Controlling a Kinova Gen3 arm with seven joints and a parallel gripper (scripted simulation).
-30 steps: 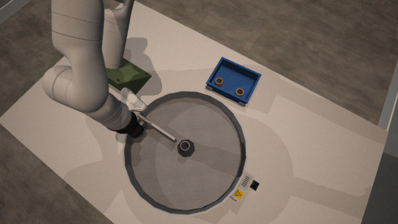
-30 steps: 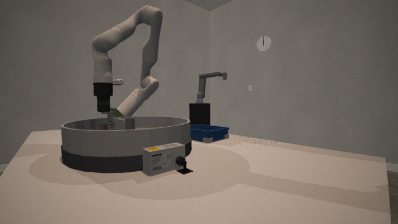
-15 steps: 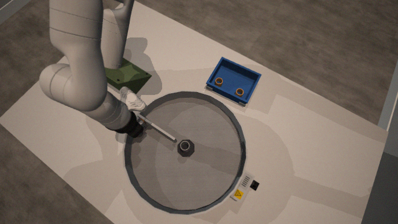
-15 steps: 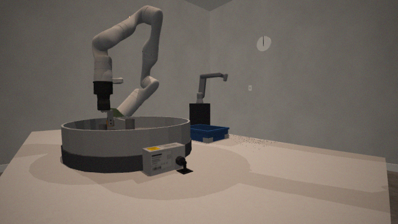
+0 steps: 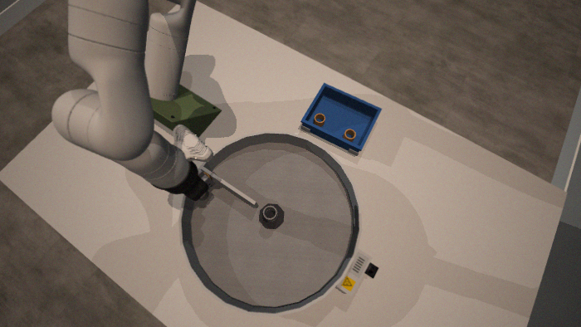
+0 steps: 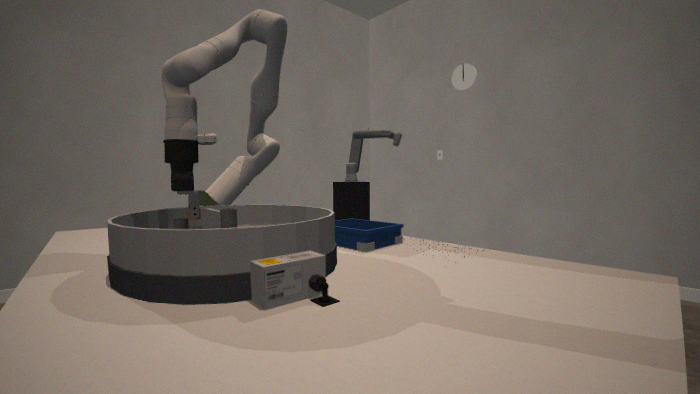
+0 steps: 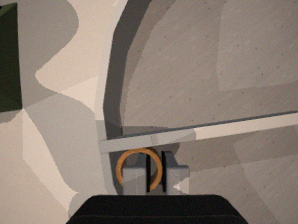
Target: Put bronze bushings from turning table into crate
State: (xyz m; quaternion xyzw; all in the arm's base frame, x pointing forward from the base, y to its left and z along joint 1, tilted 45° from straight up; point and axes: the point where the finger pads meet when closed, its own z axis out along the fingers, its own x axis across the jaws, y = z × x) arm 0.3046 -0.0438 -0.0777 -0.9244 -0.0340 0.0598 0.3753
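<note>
Right now the blue crate is 12 cm ahead of my hand, 39 cm to the left of it and 7 cm below it. Also, from my hand: round turning table: 17 cm ahead, 5 cm to the left, 4 cm below.
</note>
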